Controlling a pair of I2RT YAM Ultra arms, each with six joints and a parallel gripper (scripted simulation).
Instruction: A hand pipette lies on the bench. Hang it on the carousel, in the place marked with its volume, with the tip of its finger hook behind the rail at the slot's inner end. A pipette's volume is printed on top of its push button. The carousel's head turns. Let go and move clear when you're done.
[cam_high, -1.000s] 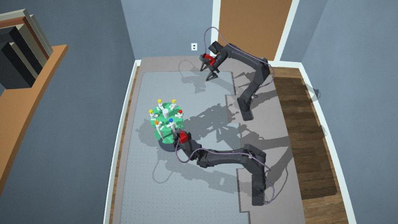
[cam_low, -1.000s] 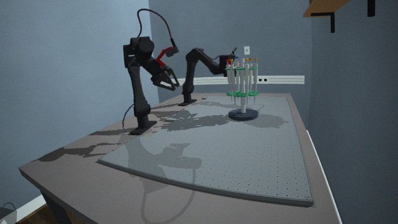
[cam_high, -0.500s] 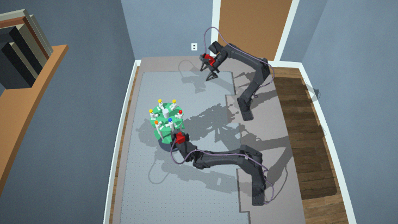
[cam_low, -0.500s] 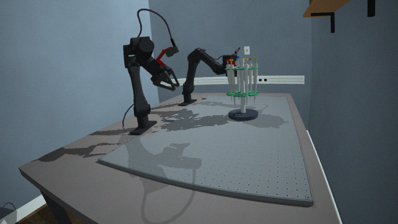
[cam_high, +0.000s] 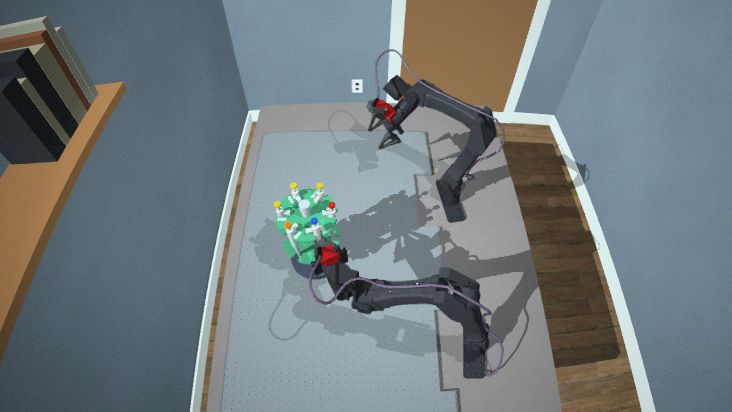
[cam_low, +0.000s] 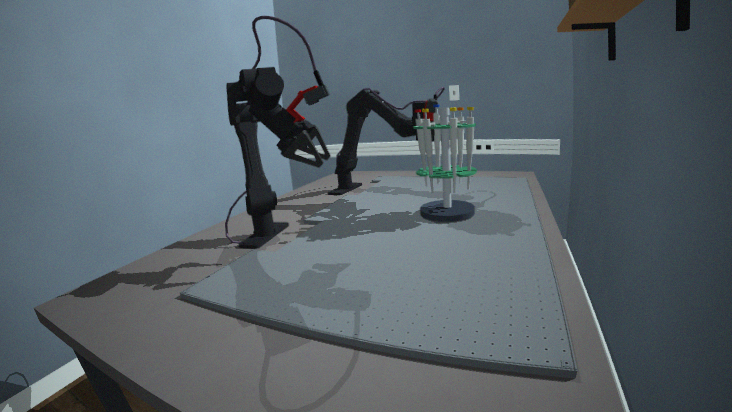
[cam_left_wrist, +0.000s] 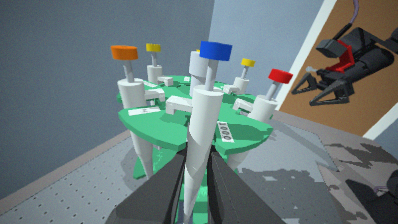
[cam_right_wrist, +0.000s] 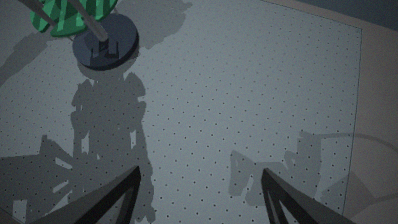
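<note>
The white hand pipette is 3 cm below my left hand and 1 cm ahead of it.
</note>
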